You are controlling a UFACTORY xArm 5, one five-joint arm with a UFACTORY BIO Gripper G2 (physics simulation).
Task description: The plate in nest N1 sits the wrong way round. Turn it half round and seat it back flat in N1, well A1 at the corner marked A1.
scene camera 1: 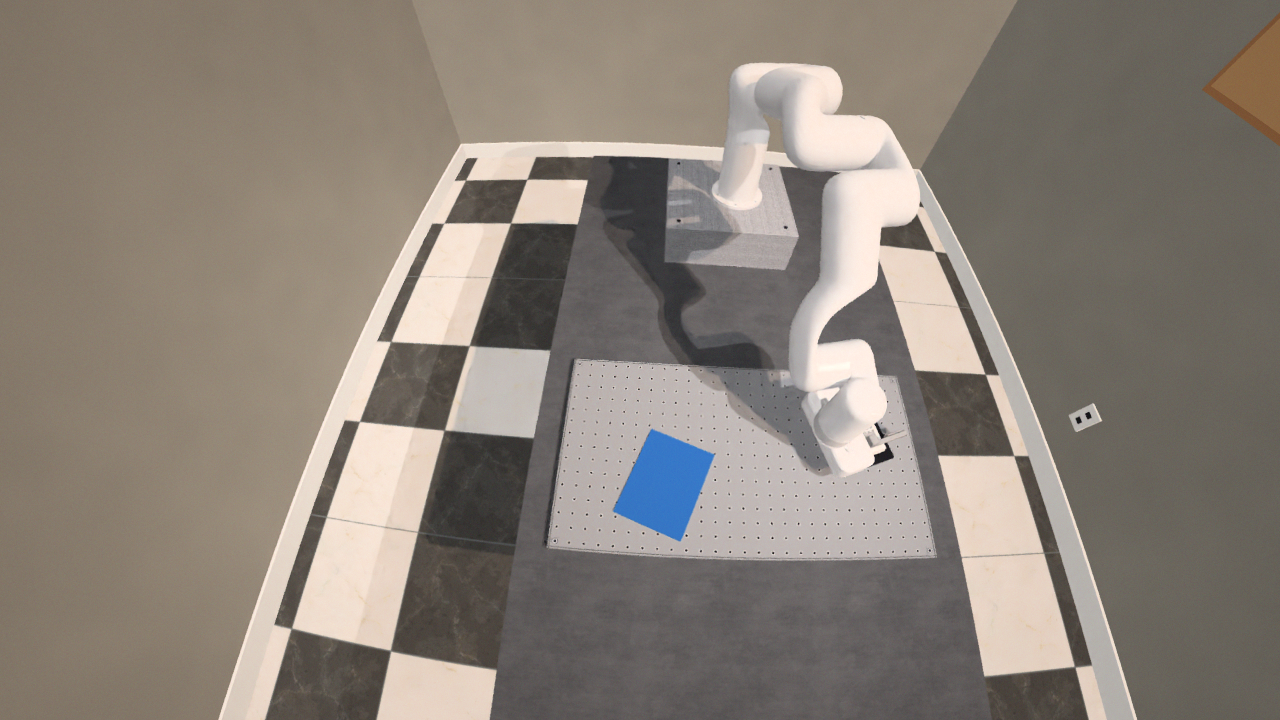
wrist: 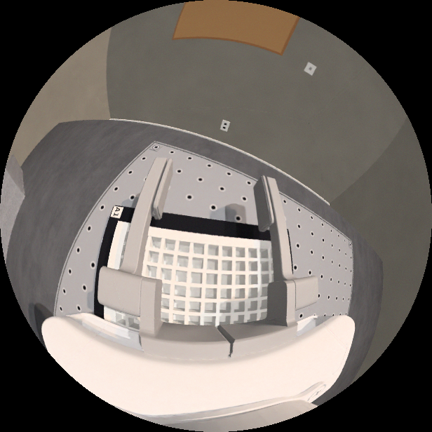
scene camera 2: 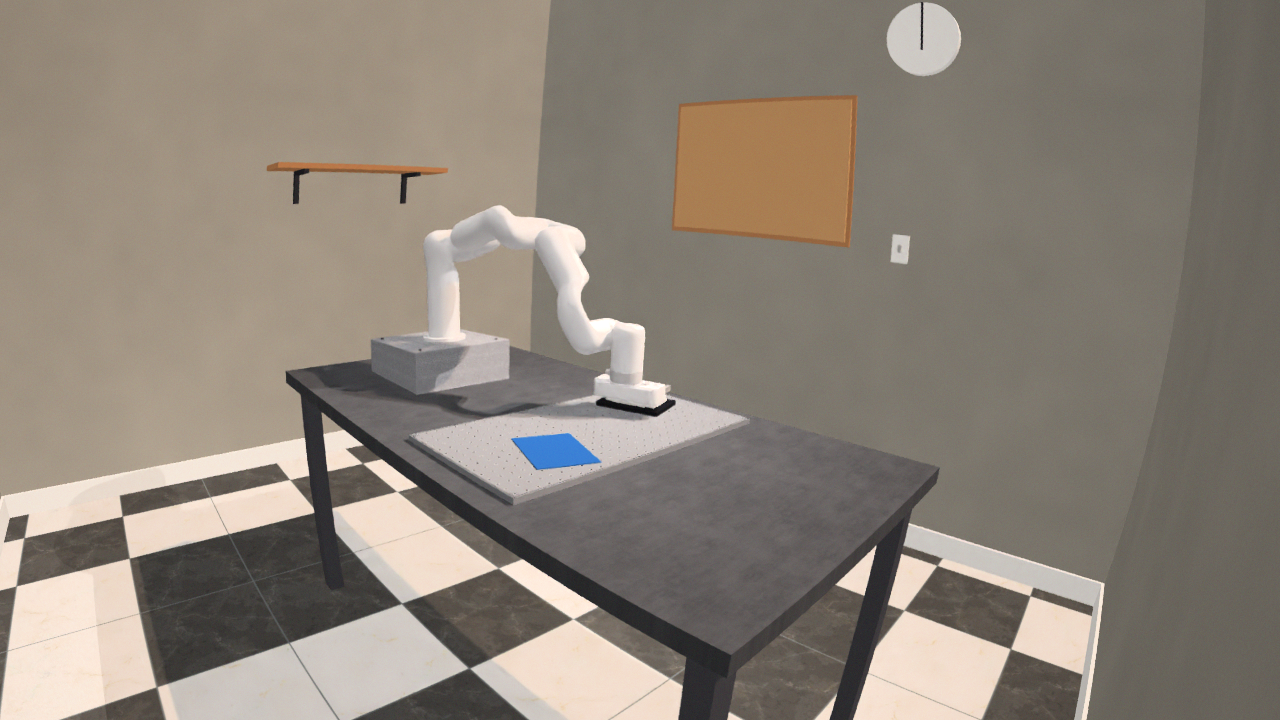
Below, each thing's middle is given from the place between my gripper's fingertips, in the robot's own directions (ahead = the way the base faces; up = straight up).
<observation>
My hand is 4 cm short of the well plate [wrist: 206, 280], 8 cm to the left of it and 1 cm above it. From my hand the other things lie so: black nest [wrist: 200, 225] 4 cm ahead, 8 cm to the right, 3 cm below; then flat blue sheet [scene camera 1: 661, 492] 22 cm ahead, 42 cm to the right, 3 cm below.
</observation>
